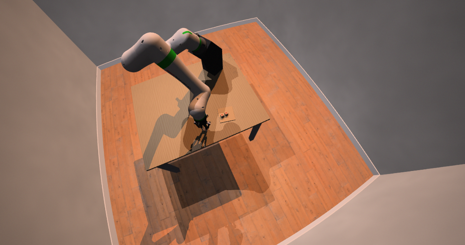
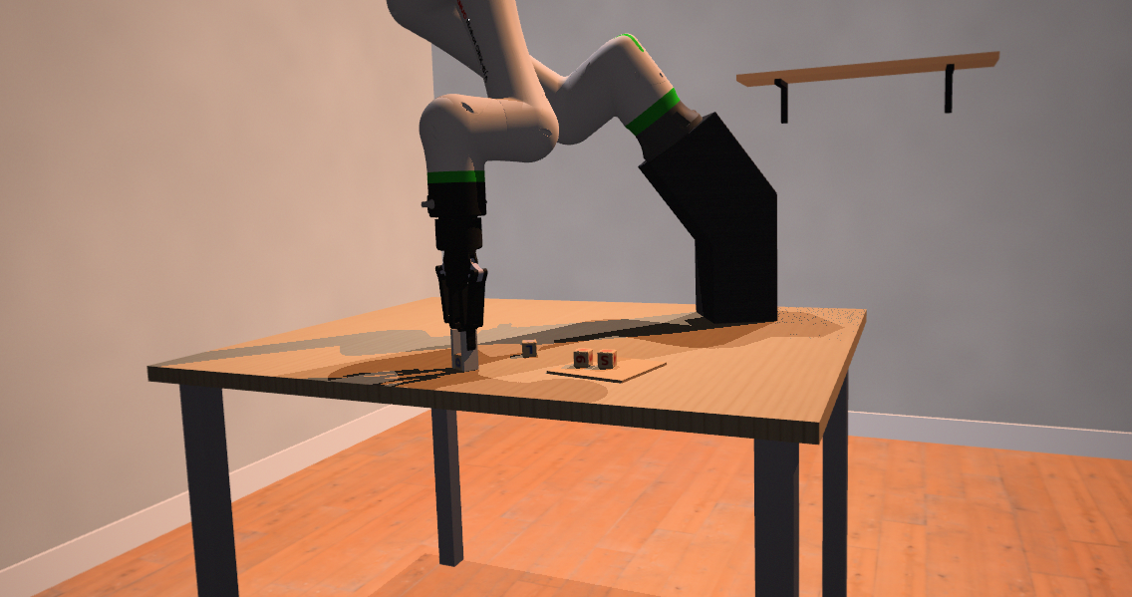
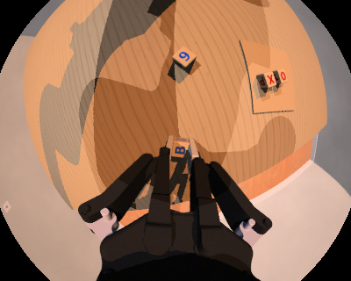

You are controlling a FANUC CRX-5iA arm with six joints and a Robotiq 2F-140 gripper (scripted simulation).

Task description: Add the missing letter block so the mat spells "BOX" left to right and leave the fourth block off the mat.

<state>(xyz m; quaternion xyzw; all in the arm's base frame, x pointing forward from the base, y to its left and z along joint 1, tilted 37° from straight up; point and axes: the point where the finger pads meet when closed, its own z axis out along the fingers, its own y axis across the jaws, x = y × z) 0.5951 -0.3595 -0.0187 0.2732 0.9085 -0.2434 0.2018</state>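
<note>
Right now the thin mat is 230 mm to the left of my hand, 30 mm below it and 30 mm behind it.
</note>
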